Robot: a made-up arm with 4 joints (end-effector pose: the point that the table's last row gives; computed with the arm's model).
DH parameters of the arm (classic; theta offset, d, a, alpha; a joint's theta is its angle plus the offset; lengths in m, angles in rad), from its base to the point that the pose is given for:
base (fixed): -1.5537 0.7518 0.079 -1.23
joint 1: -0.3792 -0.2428 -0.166 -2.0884
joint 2: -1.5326 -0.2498 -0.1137 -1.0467
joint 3: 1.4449 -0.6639 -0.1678 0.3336
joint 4: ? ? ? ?
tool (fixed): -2.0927 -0.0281 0 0
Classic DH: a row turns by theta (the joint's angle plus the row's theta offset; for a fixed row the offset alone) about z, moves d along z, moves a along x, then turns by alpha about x.
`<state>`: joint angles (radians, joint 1 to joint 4).
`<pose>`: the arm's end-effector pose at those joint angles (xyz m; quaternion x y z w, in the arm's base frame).
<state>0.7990 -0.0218 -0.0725 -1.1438</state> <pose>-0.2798 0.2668 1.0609 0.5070 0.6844 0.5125 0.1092</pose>
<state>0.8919 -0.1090 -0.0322 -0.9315</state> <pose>-0.3105 0.2223 1.0897 0.5117 0.5986 0.6009 0.1372</pose>
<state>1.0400 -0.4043 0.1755 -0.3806</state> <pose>-0.3656 0.1235 1.1277 0.5191 0.2946 0.7770 0.2001</pose>
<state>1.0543 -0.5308 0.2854 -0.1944</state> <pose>-0.3762 0.0995 1.1340 0.5160 0.1675 0.8128 0.2122</pose>
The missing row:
joint 4: 0.734 0.4327 -0.0018 1.2624
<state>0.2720 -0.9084 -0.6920 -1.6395</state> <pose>-0.5117 0.2135 0.9110 0.0230 -0.9588 -0.0677 0.2748</pose>
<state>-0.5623 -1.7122 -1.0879 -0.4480</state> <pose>-0.4469 0.1260 0.8943 -0.1245 -0.9589 0.0261 0.2536</pose>
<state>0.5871 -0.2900 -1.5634 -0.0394</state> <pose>-0.5660 0.1639 1.0843 -0.5056 -0.7738 -0.3664 0.1065</pose>
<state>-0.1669 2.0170 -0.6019 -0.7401</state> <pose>0.1755 0.0463 0.7383 0.7254 -0.1262 -0.0754 0.6724</pose>
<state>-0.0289 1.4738 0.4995 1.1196</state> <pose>0.1268 0.0410 0.8475 -0.4087 -0.3631 -0.0319 0.8367</pose>
